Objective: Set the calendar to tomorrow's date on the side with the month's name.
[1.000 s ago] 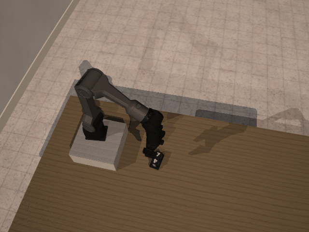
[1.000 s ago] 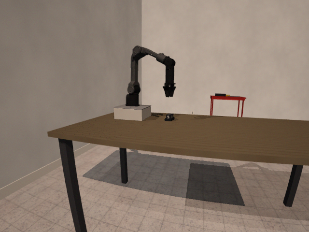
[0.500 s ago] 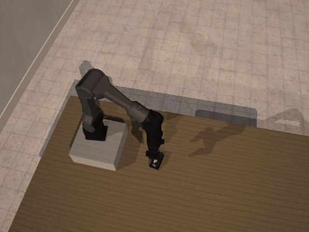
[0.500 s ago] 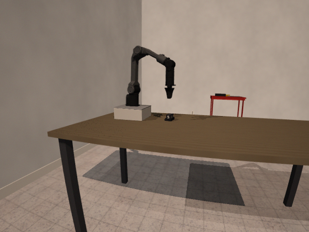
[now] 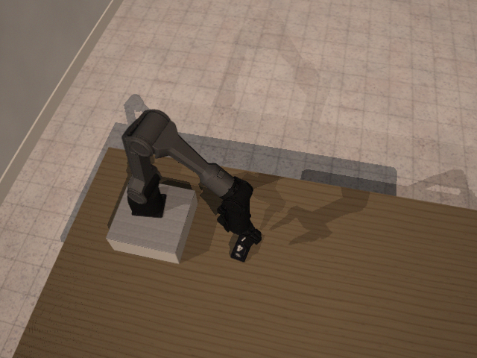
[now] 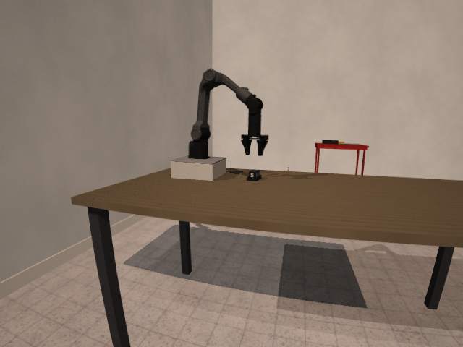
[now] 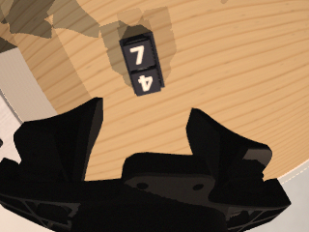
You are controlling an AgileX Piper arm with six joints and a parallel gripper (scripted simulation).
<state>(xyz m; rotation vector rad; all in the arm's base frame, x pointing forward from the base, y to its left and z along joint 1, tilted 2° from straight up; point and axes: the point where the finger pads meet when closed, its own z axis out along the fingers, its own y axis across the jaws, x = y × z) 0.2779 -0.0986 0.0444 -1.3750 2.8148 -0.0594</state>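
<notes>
My gripper is now 1 cm short of the black number cube, 3 cm to the right of it and 9 cm above it. Also, from my hand: tray (2 cm to the left, 11 cm below).
</notes>
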